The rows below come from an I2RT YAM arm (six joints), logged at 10 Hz.
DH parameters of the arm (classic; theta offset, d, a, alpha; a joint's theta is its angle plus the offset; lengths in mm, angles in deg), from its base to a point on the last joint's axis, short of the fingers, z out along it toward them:
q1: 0 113.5 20 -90
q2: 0 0 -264 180
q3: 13.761 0 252.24 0
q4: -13.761 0 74 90
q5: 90 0 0 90
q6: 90 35.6 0 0
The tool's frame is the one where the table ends.
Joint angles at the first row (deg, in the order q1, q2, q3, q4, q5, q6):
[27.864 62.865 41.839 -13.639 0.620 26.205]
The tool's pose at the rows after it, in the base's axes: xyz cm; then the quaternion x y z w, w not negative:
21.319 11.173 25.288 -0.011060 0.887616 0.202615 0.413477
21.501 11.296 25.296 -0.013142 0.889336 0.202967 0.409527
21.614 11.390 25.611 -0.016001 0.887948 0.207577 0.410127
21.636 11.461 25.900 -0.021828 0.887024 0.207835 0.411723
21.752 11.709 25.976 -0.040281 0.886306 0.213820 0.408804
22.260 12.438 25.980 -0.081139 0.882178 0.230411 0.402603
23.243 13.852 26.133 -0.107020 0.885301 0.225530 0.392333
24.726 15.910 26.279 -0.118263 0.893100 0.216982 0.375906
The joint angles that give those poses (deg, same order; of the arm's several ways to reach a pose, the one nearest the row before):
[27.774 63.221 41.902 -13.852 0.780 25.942]
[27.785 63.887 42.429 -14.148 0.467 25.851]
[27.776 64.073 43.130 -14.326 -0.083 25.754]
[27.873 64.072 43.720 -14.719 -0.263 25.190]
[28.037 64.611 44.185 -14.645 -1.782 23.758]
[28.439 66.610 45.244 -13.538 -5.419 20.758]
[30.083 70.724 48.651 -14.301 -5.404 19.031]
[32.260 76.717 54.011 -15.964 -4.125 19.157]

